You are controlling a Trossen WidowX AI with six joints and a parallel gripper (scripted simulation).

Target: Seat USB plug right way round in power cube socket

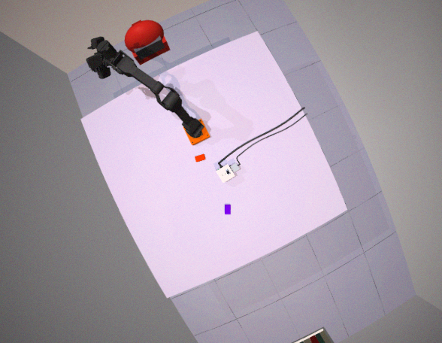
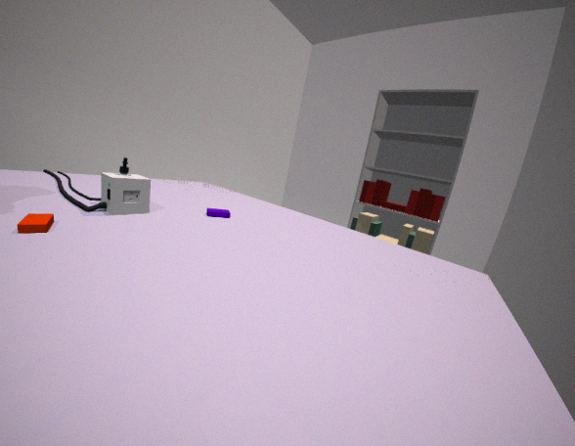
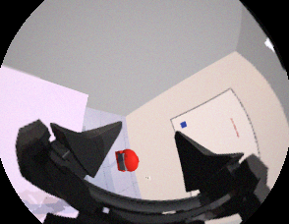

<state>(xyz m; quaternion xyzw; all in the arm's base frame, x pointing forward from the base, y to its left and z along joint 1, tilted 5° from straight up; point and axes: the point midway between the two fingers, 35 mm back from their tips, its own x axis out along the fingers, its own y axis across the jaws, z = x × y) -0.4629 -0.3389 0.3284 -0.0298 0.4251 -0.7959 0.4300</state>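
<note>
My gripper tip is now 760 mm short of the USB plug, 420 mm to the right of it and 310 mm above it. From my gripper tip the other things lie so: purple block 960 mm ahead, 350 mm to the left, 390 mm below; then orange block 620 mm ahead, 310 mm to the left, 390 mm below.
</note>
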